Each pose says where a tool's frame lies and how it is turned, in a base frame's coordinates. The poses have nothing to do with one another.
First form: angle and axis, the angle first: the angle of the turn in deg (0 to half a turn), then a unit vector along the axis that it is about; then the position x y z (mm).
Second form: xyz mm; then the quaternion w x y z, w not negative. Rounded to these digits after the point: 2 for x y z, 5 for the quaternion.
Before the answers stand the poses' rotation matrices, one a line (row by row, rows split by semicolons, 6 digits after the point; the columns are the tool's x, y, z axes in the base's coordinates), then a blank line. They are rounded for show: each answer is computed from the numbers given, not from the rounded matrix.
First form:
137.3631 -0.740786 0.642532 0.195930 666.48 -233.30 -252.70
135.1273 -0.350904 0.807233 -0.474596 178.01 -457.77 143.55
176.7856 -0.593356 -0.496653 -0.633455 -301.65 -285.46 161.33
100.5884 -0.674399 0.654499 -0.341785 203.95 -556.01 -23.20
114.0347 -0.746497 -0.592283 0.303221 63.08 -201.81 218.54
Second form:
0.216807 -0.958851 0.183301; -0.693425 -0.019098 0.720276; -0.687137 -0.283267 -0.669031
-0.498281 -0.149158 0.854089; -0.818845 0.404740 -0.407035; -0.284971 -0.902185 -0.323812
-0.294838 0.624439 0.723288; 0.553401 -0.505487 0.661990; 0.778985 0.595448 -0.196528
0.354635 -0.186535 0.916209; -0.858466 0.323330 0.398113; -0.370500 -0.927719 -0.045470
0.376933 0.345284 -0.859477; 0.899147 0.086386 0.429036; 0.222386 -0.934514 -0.277899

666.48 -233.30 -252.70 0.36355 -0.69010 0.59857 0.18252
178.01 -457.77 143.55 0.38166 -0.32434 0.74613 -0.43867
-301.65 -285.46 161.33 0.02805 -0.59312 -0.49646 -0.63321
203.95 -556.01 -23.20 0.63885 -0.51884 0.50353 -0.26295
63.08 -201.81 218.54 0.54439 -0.62619 -0.49683 0.25435

